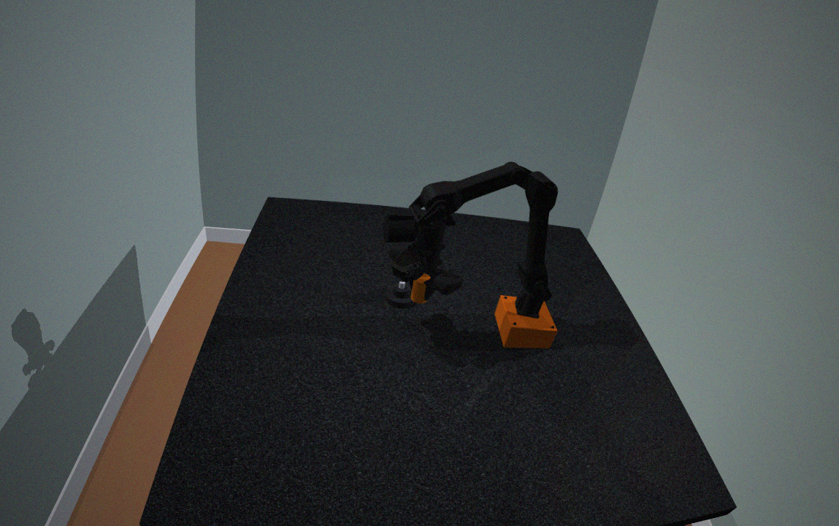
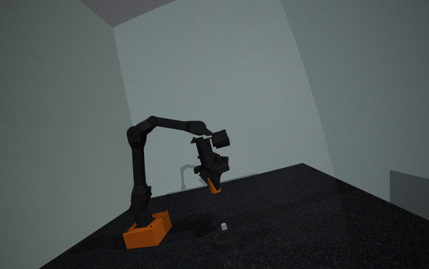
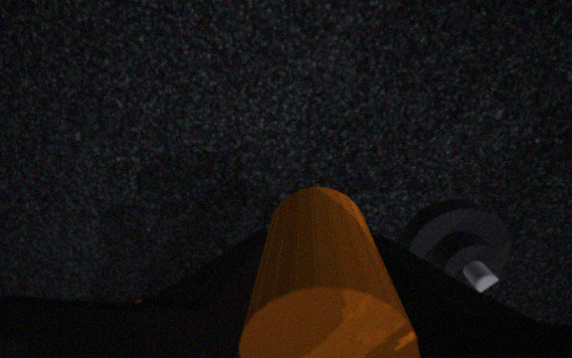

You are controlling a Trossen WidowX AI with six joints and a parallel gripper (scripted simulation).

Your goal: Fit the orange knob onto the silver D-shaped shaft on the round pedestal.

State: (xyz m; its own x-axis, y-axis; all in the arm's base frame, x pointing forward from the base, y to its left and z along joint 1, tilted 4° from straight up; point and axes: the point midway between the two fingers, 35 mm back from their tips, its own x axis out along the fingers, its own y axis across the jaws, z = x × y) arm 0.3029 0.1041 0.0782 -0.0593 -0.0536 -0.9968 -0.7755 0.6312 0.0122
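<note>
My gripper tip is 140 mm to the left of the dark round pedestal, 100 mm above it and 50 mm short of it. The rest, counted from my gripper tip: orange knob (30 mm above).
</note>
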